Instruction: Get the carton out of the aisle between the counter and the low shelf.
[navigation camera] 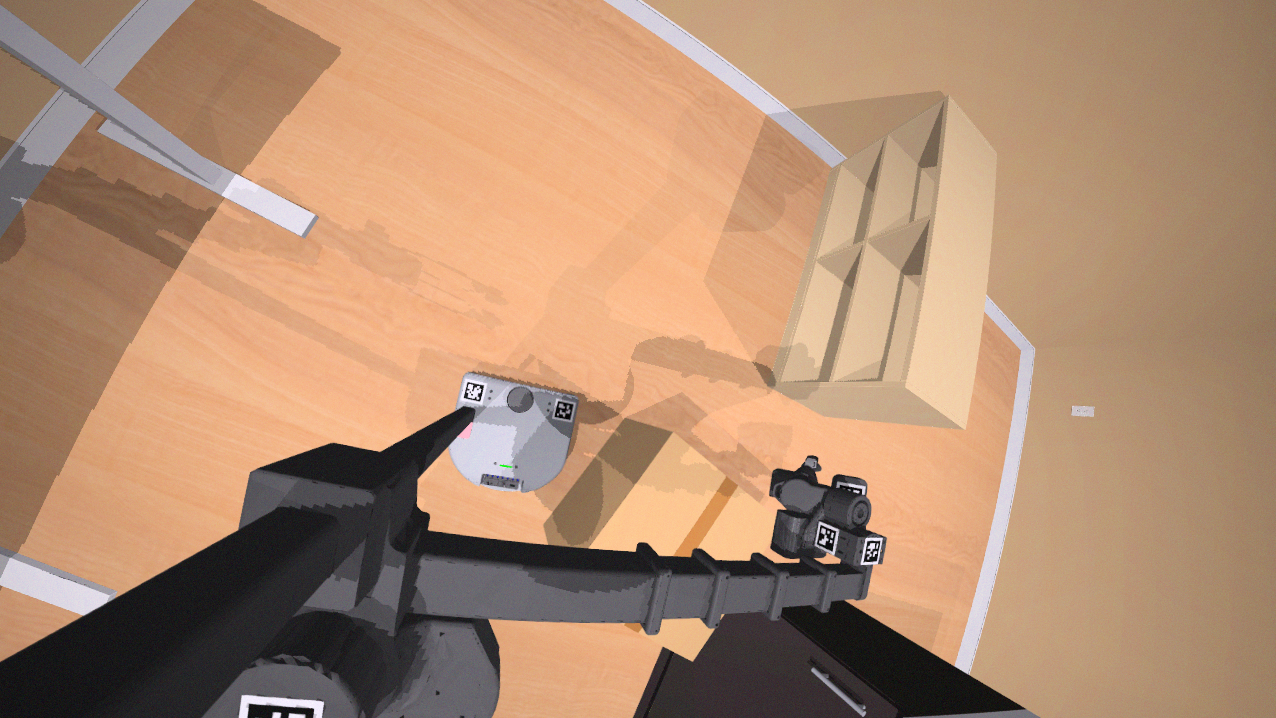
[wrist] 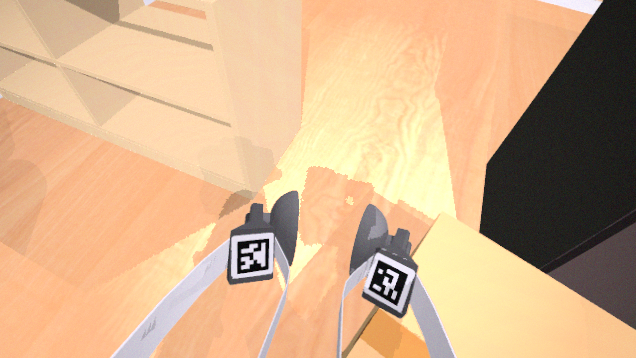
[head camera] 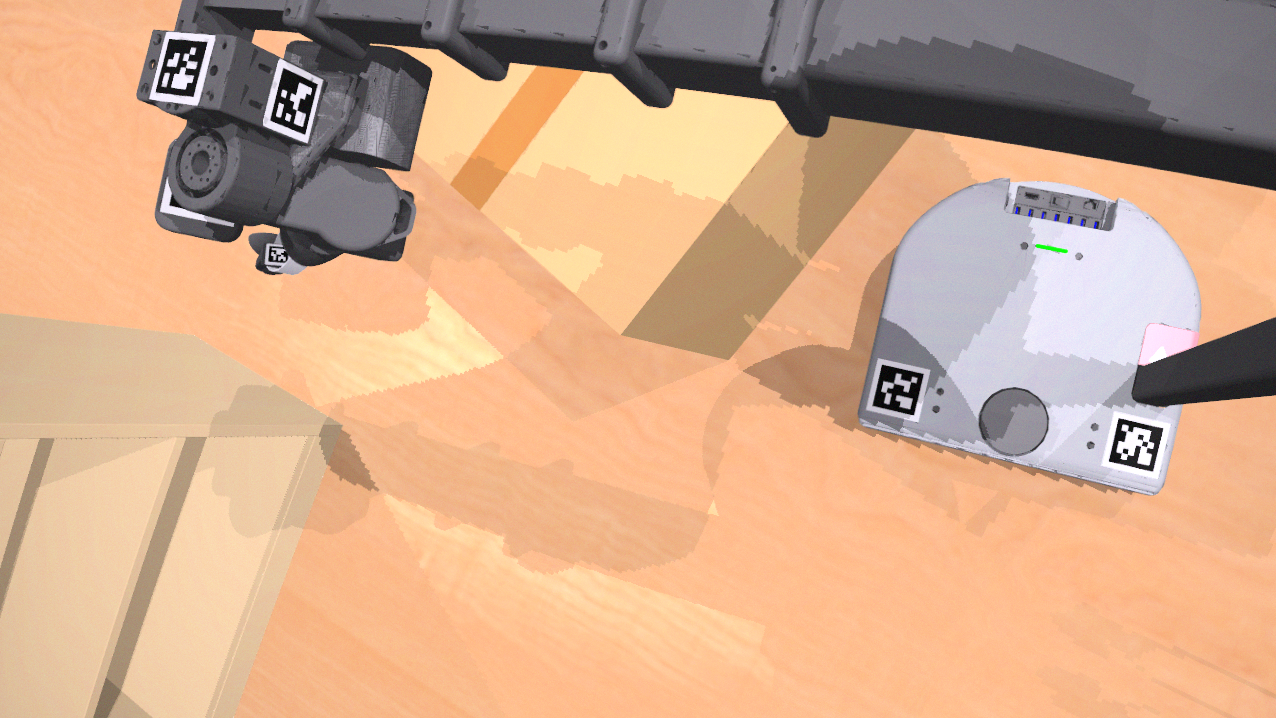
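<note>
The carton is a tan box with an orange tape strip. It sits on the floor beside the counter, under my arm, which hides part of it. I cannot tell whether it touches the counter. The low shelf is pale wood with open compartments and stands across the aisle. My gripper is open with nothing between its fingers. In the wrist view the carton's near edge lies by the right finger. In the head and navigation views the wrist hides most of the gripper.
My base is on the wood floor to one side of the carton. My extended arm crosses above the carton and past the counter's corner. A wall with a white baseboard runs beyond the shelf and counter. A white bar lies at the upper left.
</note>
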